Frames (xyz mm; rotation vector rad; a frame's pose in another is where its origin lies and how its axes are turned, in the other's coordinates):
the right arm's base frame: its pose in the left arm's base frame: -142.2 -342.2 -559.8 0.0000 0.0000 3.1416
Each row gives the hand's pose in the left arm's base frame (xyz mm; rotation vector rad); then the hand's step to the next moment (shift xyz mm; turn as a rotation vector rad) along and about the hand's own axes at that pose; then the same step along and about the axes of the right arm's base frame.
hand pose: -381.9 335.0 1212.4 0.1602 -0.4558 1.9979
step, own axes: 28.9 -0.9 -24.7 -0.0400 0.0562 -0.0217
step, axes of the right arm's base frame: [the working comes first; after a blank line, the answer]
step, axes of the left arm's base frame: -10.3 34.0 -13.6 -0.0296 -0.0472 -0.0461

10.3 -34.0 -13.6 0.0296 0.0472 -0.0461
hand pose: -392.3 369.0 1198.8 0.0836 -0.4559 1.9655
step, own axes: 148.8 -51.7 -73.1 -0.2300 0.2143 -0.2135
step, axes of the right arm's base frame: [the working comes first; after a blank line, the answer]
step, axes of the left arm's base frame: -7.5 172.9 -14.4 -0.0605 -0.2007 -0.3170

7.5 -172.9 -14.4 0.0605 0.2007 -0.3170
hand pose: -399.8 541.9 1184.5 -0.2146 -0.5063 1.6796
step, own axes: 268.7 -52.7 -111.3 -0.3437 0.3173 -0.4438
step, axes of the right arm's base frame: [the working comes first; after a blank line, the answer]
step, axes of the left arm's base frame: 45.8 289.7 -36.6 -0.0356 -0.2739 -0.5826

-45.8 -289.7 -36.6 0.0356 0.2739 -0.5826
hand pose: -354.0 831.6 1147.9 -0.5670 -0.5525 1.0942
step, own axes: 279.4 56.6 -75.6 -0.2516 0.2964 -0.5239
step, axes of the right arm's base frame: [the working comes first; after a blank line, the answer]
step, axes of the left arm's base frame: 112.6 266.8 -55.9 0.0642 -0.2081 -0.6150

-112.7 -266.8 -55.9 -0.0642 0.2081 -0.6150
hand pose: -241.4 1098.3 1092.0 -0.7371 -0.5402 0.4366
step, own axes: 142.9 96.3 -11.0 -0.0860 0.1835 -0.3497
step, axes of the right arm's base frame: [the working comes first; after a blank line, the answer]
step, axes of the left arm's base frame: 100.3 136.6 -33.1 0.1093 -0.1035 -0.3751

-100.3 -136.6 -33.1 -0.1093 0.1035 -0.3751
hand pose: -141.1 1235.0 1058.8 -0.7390 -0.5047 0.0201
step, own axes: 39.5 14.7 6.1 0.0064 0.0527 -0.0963
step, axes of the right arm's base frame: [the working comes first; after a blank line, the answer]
step, axes of the left arm's base frame: 34.4 22.4 11.4 0.0569 -0.0211 -0.0917

-34.4 -22.4 11.4 -0.0569 0.0211 -0.0917
